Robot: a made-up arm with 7 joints. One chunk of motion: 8 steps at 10 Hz.
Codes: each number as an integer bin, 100 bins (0 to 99) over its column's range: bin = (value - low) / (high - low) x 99, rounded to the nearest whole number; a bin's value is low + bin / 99 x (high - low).
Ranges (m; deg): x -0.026..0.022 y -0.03..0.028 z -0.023..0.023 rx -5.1..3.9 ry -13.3..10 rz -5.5..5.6
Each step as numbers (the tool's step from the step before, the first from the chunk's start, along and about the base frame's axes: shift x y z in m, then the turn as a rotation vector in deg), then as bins.
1 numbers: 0.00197 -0.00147 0.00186 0.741 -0.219 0.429
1 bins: 58 49 54 64 56 53
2 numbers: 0.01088 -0.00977 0.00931 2.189 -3.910 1.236
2 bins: 76 35 70 80 40 60
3 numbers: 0.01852 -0.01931 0.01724 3.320 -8.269 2.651
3 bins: 92 18 87 93 21 73
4 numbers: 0.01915 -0.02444 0.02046 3.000 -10.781 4.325
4 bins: 93 9 94 89 11 88
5 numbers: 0.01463 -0.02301 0.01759 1.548 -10.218 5.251
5 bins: 84 12 87 73 13 96
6 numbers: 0.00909 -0.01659 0.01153 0.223 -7.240 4.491
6 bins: 72 23 74 59 26 89
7 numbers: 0.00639 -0.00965 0.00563 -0.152 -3.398 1.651
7 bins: 67 35 62 54 42 64
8 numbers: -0.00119 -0.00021 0.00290 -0.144 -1.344 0.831
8 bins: 51 51 56 55 51 56
